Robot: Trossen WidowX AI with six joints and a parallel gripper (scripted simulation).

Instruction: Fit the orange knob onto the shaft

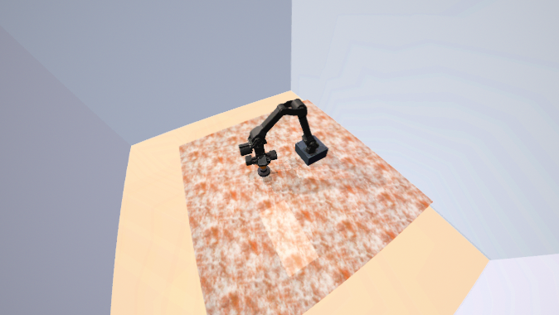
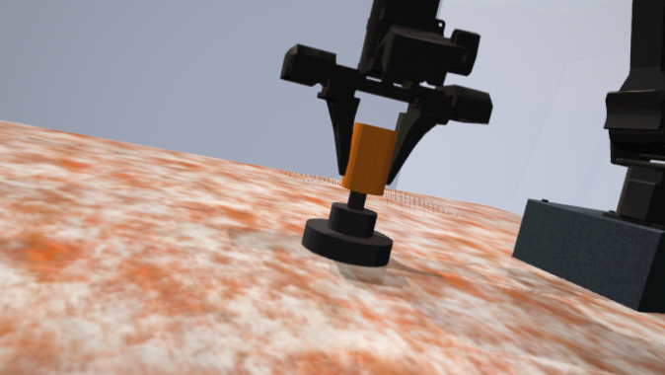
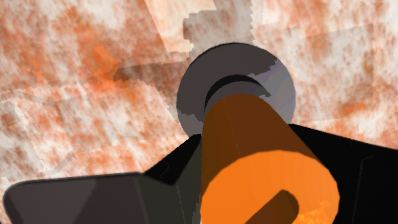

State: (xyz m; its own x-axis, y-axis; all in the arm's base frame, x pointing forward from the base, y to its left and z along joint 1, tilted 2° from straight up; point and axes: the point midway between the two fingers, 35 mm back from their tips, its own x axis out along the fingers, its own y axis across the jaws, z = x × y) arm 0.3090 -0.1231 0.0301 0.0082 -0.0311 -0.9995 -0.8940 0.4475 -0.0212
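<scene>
Right now the pedestal is 4 cm below my gripper tip. The rest, counted from my gripper tip: orange knob (2 cm above).
</scene>
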